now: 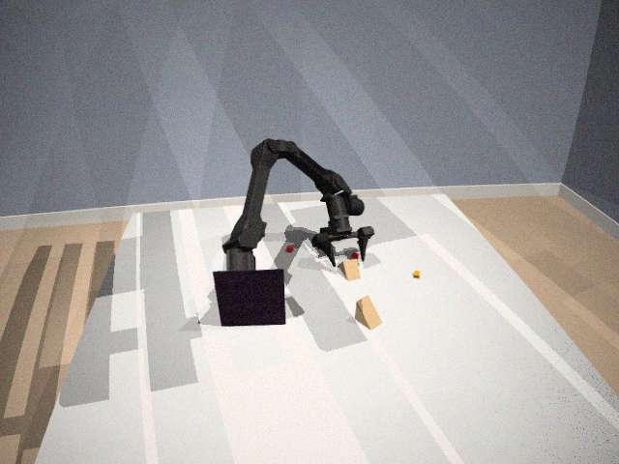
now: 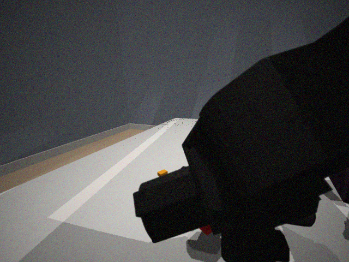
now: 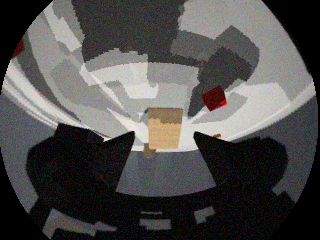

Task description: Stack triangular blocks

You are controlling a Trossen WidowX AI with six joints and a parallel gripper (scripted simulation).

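Now: the tan triangular block 1 cm to the right of my gripper tip. Round my gripper tip: small orange cube: 20 cm ahead, 4 cm to the right, 2 cm below; then small red cube: 18 cm behind, 11 cm to the left, 1 cm below.
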